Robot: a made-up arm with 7 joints.
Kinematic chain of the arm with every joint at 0, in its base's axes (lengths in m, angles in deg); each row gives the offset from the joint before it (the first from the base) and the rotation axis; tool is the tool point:
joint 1: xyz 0 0 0 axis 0 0.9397 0.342
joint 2: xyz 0 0 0 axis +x
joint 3: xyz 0 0 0 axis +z
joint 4: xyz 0.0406 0 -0.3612 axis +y
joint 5: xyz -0.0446 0 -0.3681 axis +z
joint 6: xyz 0 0 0 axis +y
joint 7: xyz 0 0 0 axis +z
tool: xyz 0 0 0
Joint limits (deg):
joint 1: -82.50..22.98
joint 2: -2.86..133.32
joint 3: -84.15..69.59
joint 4: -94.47..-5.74
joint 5: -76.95..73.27
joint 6: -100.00..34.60
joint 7: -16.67..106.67
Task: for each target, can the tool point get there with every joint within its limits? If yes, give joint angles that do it. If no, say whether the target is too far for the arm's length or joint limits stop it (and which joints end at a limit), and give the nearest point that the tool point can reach.
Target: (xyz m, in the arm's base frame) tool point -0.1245 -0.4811 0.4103
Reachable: no: joint limits stop it (at a limit: joint 1, joint 2, joint 4) | nearest point 0.2991 -0.4425 0.1609 | short by 0.493 m
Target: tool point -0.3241 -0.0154 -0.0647
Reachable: no: joint limits stop it (at a limit: joint 1, joint 2, joint 3, joint 4) | nearest point -0.4800 0.1109 0.2615 | short by 0.383 m
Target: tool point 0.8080 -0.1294 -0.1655
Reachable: no: too far | nearest point 0.7106 -0.1138 -0.1456 | short by 0.101 m
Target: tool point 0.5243 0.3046 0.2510
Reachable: yes | joints -69.49 40.83 31.69 -66.63 -11.84 -80.64 87.07
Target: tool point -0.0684 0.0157 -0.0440
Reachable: no: joint limits stop it (at a limit: joint 1, joint 3, joint 4) | nearest point -0.1786 0.1785 -0.4973 | short by 0.494 m
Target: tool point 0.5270 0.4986 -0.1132
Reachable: yes | joints -54.63 53.98 18.62 -13.57 -47.84 -54.91 68.89
